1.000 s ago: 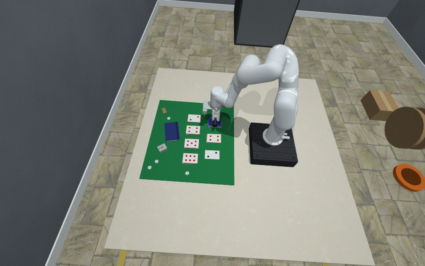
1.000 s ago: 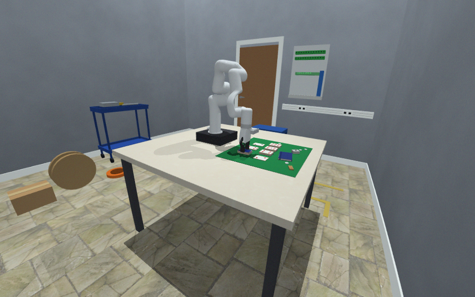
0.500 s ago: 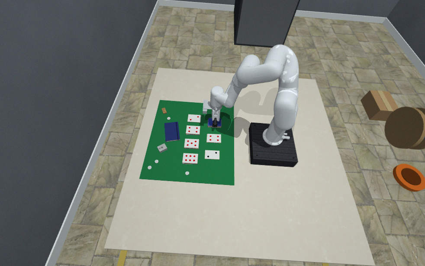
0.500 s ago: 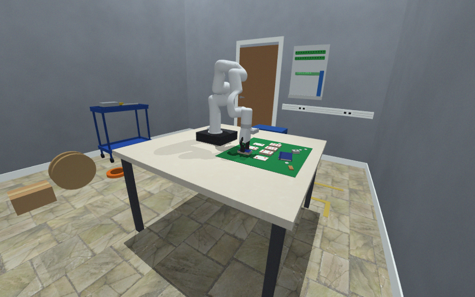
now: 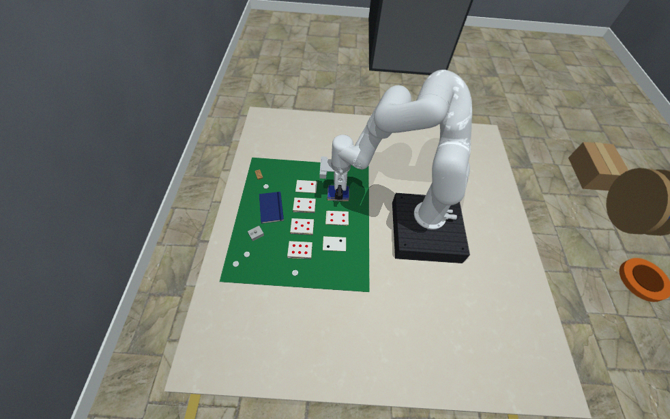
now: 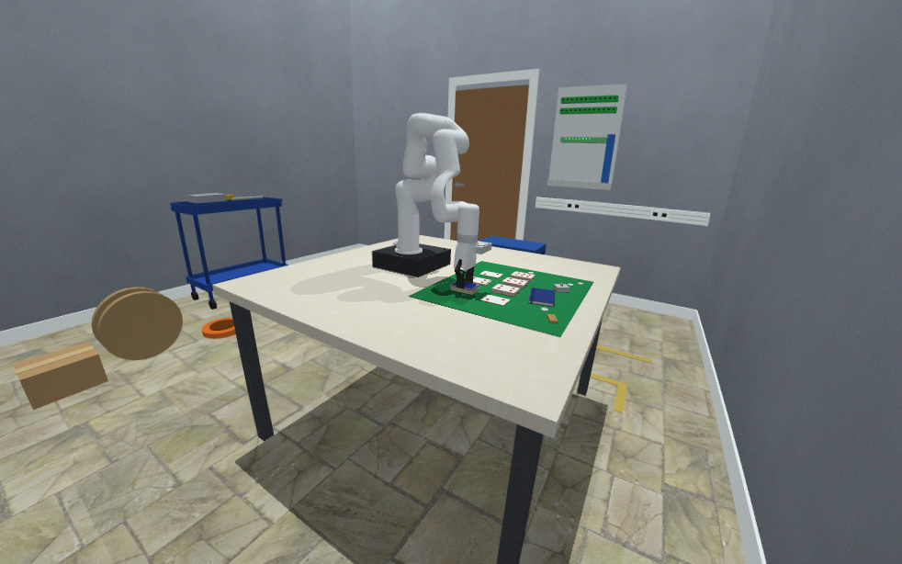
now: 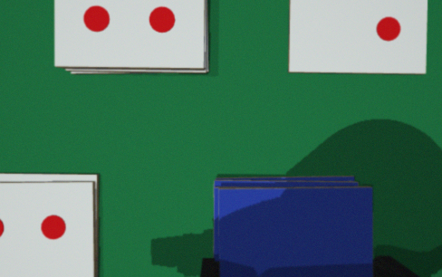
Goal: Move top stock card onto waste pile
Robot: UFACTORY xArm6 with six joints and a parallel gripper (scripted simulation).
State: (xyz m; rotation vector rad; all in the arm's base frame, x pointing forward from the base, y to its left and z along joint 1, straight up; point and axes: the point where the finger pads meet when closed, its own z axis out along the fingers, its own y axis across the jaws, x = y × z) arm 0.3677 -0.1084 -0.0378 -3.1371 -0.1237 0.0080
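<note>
The black-pip card is 24 cm to the left of my hand, 3 cm below it and 1 cm behind it. Also, from my hand: grey block 30 cm ahead, 24 cm to the left, 2 cm below; then green mat 13 cm to the left, 13 cm ahead, 5 cm below.
</note>
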